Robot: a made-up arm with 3 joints. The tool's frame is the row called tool.
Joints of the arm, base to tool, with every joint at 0 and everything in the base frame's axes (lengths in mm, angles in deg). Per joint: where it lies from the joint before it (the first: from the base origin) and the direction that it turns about. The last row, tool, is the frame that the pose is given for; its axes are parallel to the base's.
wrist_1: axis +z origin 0 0 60
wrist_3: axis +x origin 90 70 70
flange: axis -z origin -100 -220 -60
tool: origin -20 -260 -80
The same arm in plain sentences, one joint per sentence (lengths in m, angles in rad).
The arm has three revolute joints in a row. What follows holds with every joint at zero, and every direction is one of the base frame's.
The first joint sits 0.06 m along +z from the base frame's origin and turns about +z.
The second joint sits 0.09 m along +x and 0.07 m along +y and 0.07 m along +z from the first joint and turns about +x.
The third joint sits 0.1 m along -x and 0.22 m along -y and 0.06 m along -z from the second joint and turns about -z.
The tool frame, which is the frame that the pose is given for, sits 0.02 m along -x and 0.26 m along -y and 0.08 m along -z from the third joint; its axes are parallel to the base frame's.

